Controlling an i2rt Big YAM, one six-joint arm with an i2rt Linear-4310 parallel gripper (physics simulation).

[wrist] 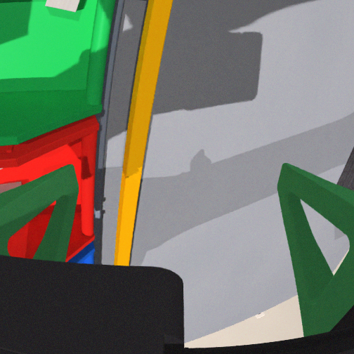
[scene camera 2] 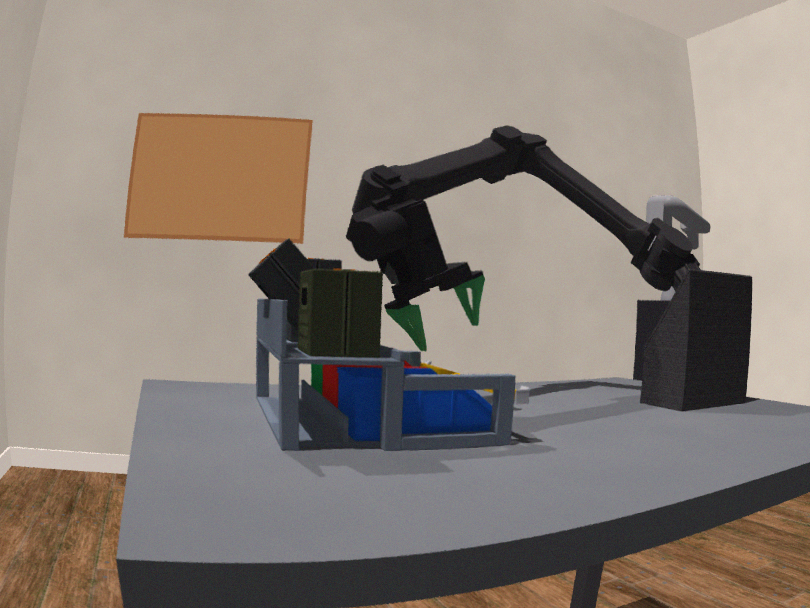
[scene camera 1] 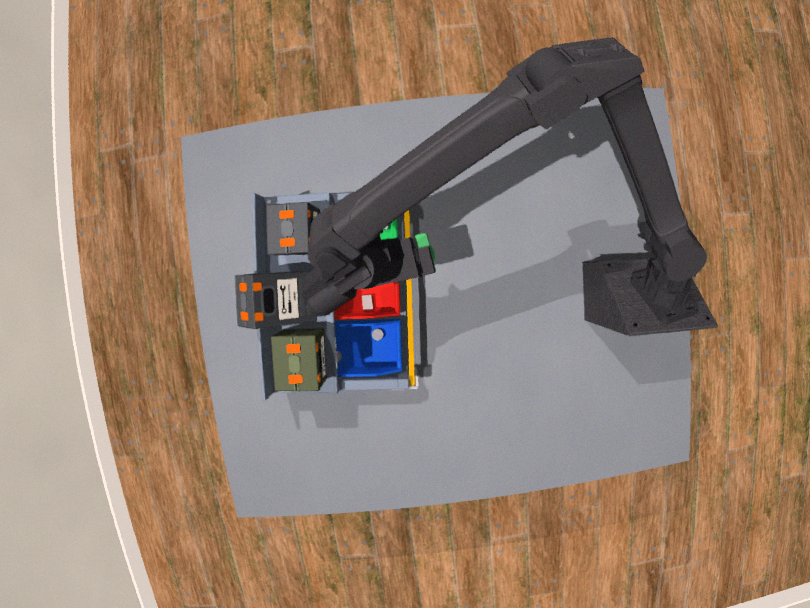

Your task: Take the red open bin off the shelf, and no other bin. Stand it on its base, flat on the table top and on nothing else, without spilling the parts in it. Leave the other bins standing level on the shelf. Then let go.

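Frame: origin at the arm's base, x right, y ahead, z up, level; millimetres.
Seen in the pictures: gripper, fingertip midpoint: (scene camera 2: pixel 450 337) (scene camera 1: pixel 409 258); arm's base, origin of the base link: (scene camera 2: pixel 704 305) (scene camera 1: pixel 662 297).
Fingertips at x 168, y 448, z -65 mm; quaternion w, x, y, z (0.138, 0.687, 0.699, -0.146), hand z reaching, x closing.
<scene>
Offsets run from my fingertips to a thing's top centre.
The red open bin {dx -37, dy +116, dz -34 mm} (scene camera 1: pixel 387 307) (scene camera 2: pixel 330 386) (wrist: pixel 88 195) sits in the lower front of the shelf (scene camera 1: pixel 263 366) (scene camera 2: pixel 391 409), between the green bin {dx +72, dy +94, dz -34 mm} (scene camera 1: pixel 391 230) (scene camera 2: pixel 316 376) (wrist: pixel 40 105) and the blue bin {dx -148, dy +138, dz -34 mm} (scene camera 1: pixel 386 365) (scene camera 2: pixel 451 412) (wrist: pixel 83 255). A pale block {dx -66, dy +101, dz -90 mm} (scene camera 1: pixel 367 301) lies in the red bin. My gripper (scene camera 2: pixel 450 336) (wrist: pixel 177 175) is open and empty, above the bins and the shelf's front. In the wrist view one finger overlaps the red bin and the other is over the table side. The arm hides part of the red and green bins in scene camera 1.
A yellow bar {dx -58, dy +13, dz -50 mm} (scene camera 1: pixel 410 314) (wrist: pixel 135 145) runs along the shelf's front. On the upper level, a dark case {dx -14, dy +244, dz +125 mm} (scene camera 1: pixel 248 301) (scene camera 2: pixel 278 274) is tilted back over the rear edge, close to my wrist. An olive case {dx -130, dy +233, dz +84 mm} (scene camera 1: pixel 297 363) (scene camera 2: pixel 340 314) and another dark case {dx +96, dy +185, dz +109 mm} (scene camera 1: pixel 281 229) stand upright beside it.
</scene>
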